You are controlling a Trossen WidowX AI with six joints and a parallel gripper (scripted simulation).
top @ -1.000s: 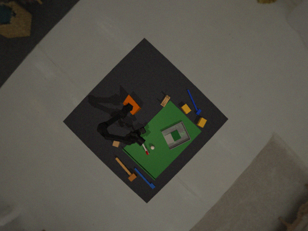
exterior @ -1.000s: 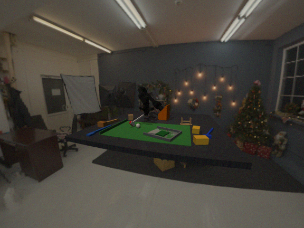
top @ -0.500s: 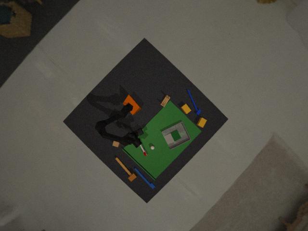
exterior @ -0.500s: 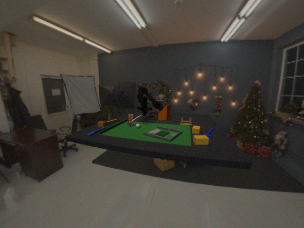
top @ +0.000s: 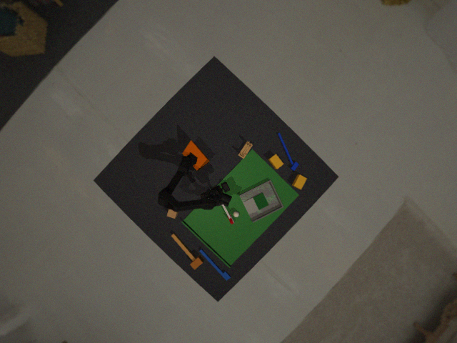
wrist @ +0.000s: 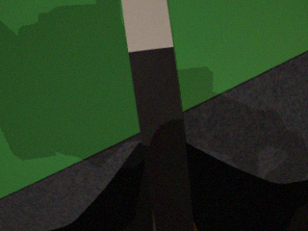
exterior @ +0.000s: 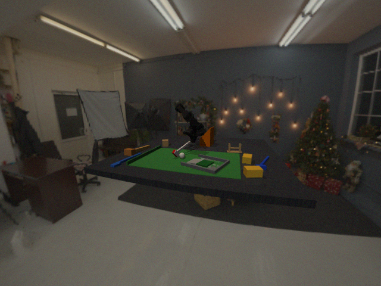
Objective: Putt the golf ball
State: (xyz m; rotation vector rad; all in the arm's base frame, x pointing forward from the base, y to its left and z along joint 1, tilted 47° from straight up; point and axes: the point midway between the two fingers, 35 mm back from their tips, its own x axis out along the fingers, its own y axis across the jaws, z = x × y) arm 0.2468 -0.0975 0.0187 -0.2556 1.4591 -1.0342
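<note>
Now: gripper tip 11 cm short of the red putter and 5 cm to the left of it. The rest, counted from my gripper tip: white golf ball: 22 cm ahead, 5 cm below, 4 cm to the right; green mat: 22 cm ahead, 7 cm below; tan block: 31 cm to the right, 15 cm behind, 4 cm below.
</note>
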